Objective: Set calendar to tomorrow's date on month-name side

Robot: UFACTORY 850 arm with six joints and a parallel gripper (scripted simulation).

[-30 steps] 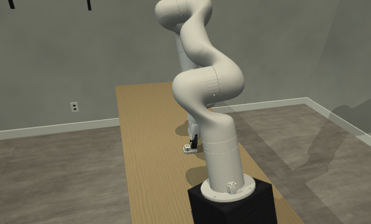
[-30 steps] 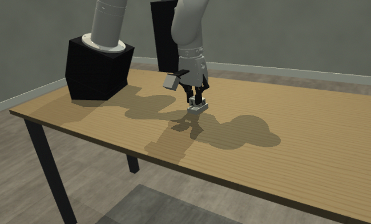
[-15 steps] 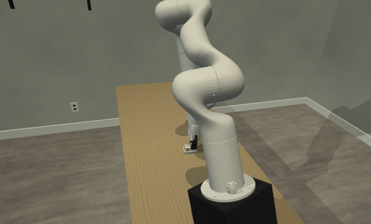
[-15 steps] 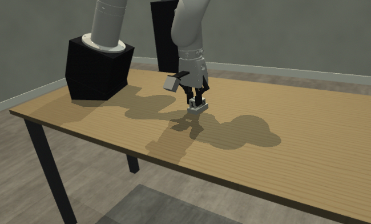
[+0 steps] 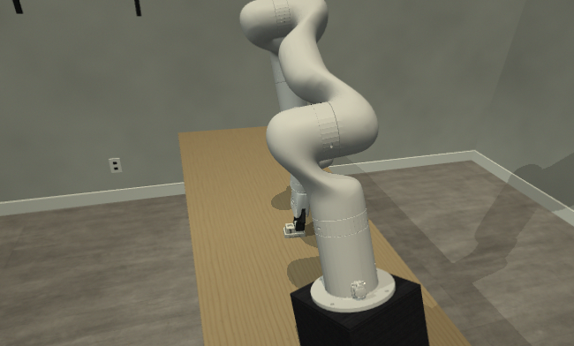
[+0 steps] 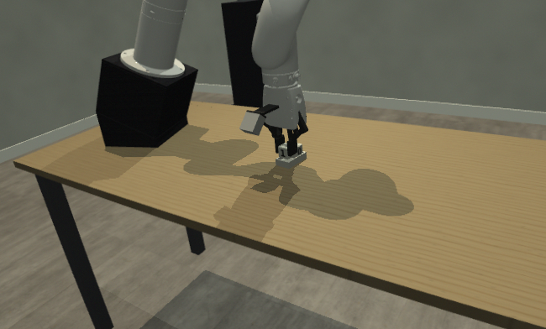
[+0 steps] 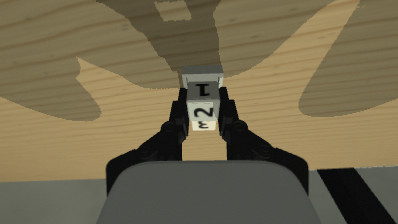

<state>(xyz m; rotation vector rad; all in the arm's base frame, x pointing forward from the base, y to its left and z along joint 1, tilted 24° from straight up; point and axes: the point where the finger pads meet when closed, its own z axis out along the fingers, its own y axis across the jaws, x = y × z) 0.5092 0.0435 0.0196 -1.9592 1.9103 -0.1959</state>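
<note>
Now: hand 2 cm to the right of the small calendar tray and 4 cm above it.
</note>
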